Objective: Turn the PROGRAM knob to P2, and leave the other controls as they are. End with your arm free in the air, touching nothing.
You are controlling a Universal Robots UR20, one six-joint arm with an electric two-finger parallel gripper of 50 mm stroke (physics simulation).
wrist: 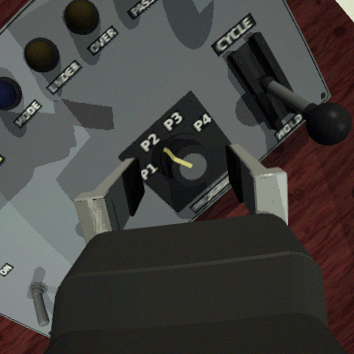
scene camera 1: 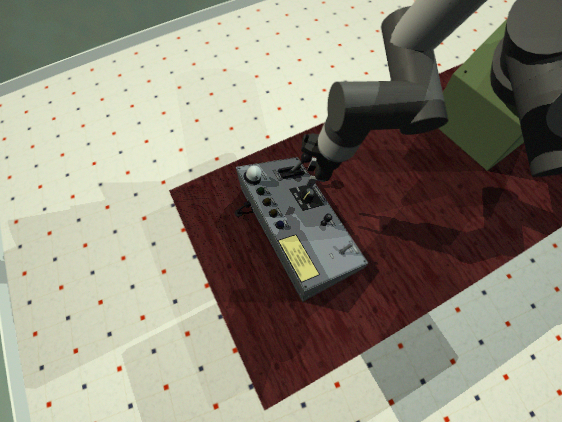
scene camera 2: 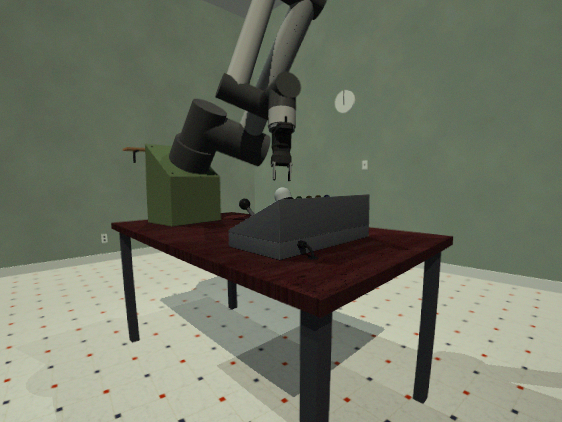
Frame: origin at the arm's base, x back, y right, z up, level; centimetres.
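Seen in the pictures: gripper, fingertip midpoint: (wrist: 183,168) (scene camera 1: 309,177) (scene camera 2: 281,180); arm's base, origin of the base link: (scene camera 2: 189,162).
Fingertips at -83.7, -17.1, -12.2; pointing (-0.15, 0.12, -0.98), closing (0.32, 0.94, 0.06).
Pixels of each thing's top centre, then the offset from my fingertips to it, as dx, dy, dz. "spot": a spot on its surface instead.
- PROGRAM knob, middle of its top: (wrist: 189,162) (scene camera 1: 308,190) +0.3, +0.6, -10.0
- P2 label, surface spot: (wrist: 150,142) spot: -3.2, -1.9, -12.1
- CYCLE lever, middle of its top: (wrist: 340,121) (scene camera 2: 244,198) +2.8, +13.8, -6.4
- toggle switch, middle of its top: (wrist: 31,315) (scene camera 1: 347,245) +7.6, -22.3, -10.0
- small joystick, middle of its top: (scene camera 1: 326,217) +3.4, -11.0, -9.3
- white dome, surface spot: (scene camera 2: 282,193) spot: -19.4, +10.5, -4.1
The PROGRAM knob (scene camera 1: 307,195) (wrist: 193,166) is dark and round with a grey top, on a black plate of the grey control panel (scene camera 1: 325,242) (scene camera 2: 320,220) (wrist: 145,75). In the wrist view its yellow pointer line runs up and left toward the P2 label (wrist: 150,142). P1, P3 and P4 are also readable. My gripper (scene camera 1: 312,170) (scene camera 2: 281,179) (wrist: 183,168) is open and empty. Its fingers appear on either side of the knob in the wrist view, but scene camera 2 shows the fingertips in the air above the panel.
The CYCLE lever (scene camera 2: 244,204) (wrist: 327,123) with its black ball stands right of the fingers in the wrist view. A toggle switch (scene camera 1: 345,249) (wrist: 40,305), a small joystick (scene camera 1: 326,219) and a white dome (scene camera 1: 254,173) (scene camera 2: 282,193) are on the panel. A green pedestal (scene camera 1: 475,110) (scene camera 2: 195,200) carries the arm.
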